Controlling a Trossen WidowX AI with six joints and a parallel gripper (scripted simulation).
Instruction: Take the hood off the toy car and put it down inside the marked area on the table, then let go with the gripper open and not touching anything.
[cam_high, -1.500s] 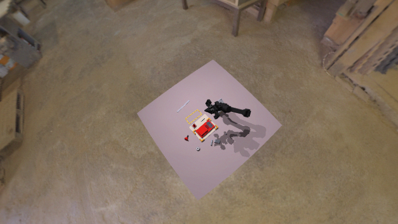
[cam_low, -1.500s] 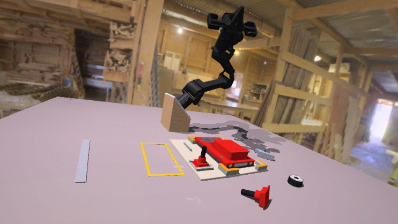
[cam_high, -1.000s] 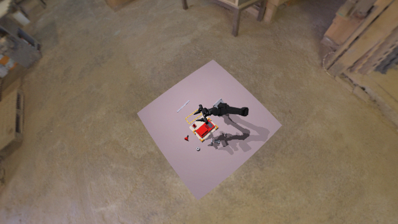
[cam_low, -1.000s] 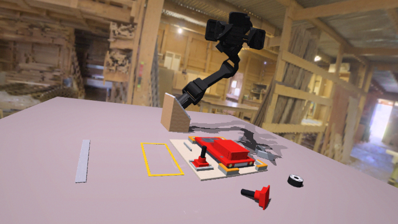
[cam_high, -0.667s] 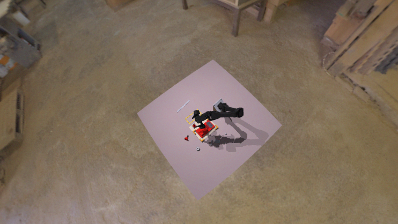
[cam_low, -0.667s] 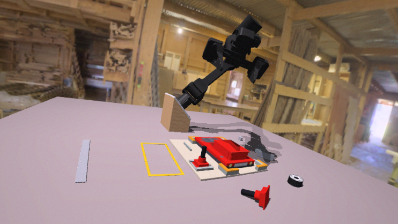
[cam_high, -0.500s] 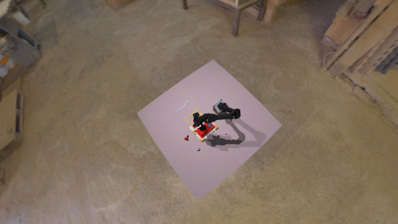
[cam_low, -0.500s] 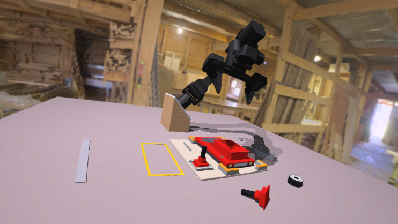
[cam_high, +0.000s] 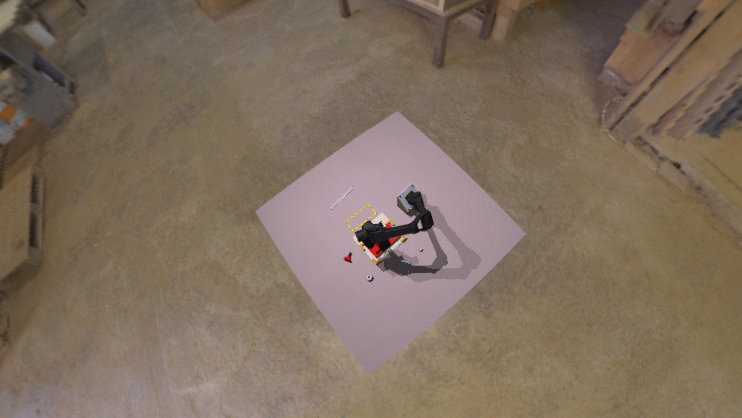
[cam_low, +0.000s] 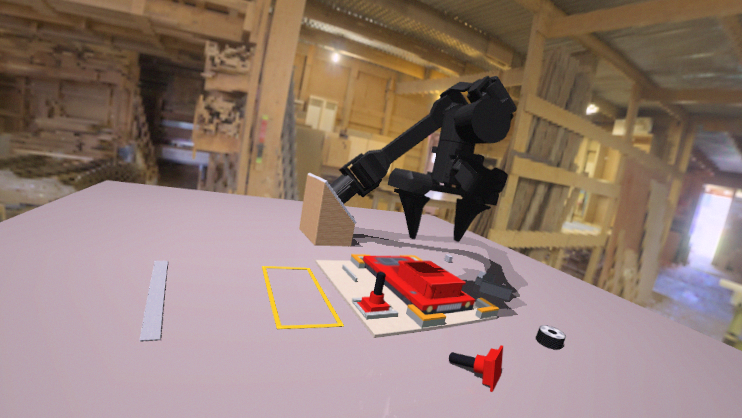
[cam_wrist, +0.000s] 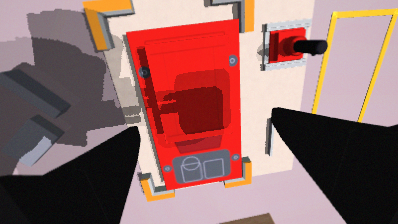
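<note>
My gripper tip is now 60 mm above the hood. The rest, counted from my gripper tip: black wheel 190 mm ahead, 100 mm to the left, 90 mm below; then fixture board 90 mm below, 30 mm behind, 10 mm to the right; then grey strip 390 mm to the right, 100 mm below, 70 mm behind.
</note>
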